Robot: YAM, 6 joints.
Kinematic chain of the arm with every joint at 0, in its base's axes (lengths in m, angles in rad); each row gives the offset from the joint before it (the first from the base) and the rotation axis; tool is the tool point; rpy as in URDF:
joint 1: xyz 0 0 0.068 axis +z
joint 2: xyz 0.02 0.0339 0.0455 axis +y
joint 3: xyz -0.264 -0.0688 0 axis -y
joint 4: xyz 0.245 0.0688 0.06 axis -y
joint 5: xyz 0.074 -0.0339 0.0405 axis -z
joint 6: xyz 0.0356 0 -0.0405 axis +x
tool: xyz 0 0 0 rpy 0 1.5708 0
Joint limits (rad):
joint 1: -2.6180..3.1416
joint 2: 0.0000..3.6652
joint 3: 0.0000..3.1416
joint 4: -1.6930..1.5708
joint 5: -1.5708..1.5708
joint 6: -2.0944..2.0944
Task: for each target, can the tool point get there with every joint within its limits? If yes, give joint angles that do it. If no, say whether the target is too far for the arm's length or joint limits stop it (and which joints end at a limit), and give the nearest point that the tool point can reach.
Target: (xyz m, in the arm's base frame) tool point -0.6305 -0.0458 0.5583
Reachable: no: too far | nearest point -0.5248 -0.0095 0.4813 | short by 0.136 m
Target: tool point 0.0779 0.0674 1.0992
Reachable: no: too far | nearest point 0.0548 0.0474 0.7371 | short by 0.363 m
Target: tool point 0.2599 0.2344 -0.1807
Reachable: yes | joints 0.7997 3.2432 2.0516 -1.2894 0.7037 1.7280
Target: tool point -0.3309 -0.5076 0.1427
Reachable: yes | joints -2.1080 2.7313 2.2429 0.3462 0.7588 -0.4714
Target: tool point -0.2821 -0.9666 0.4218
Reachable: no: too far | nearest point -0.1730 -0.5926 0.3001 | short by 0.408 m
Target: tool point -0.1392 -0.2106 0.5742
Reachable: yes | joints 0.9615 0.7635 2.7603 -1.1749 0.1800 1.1375
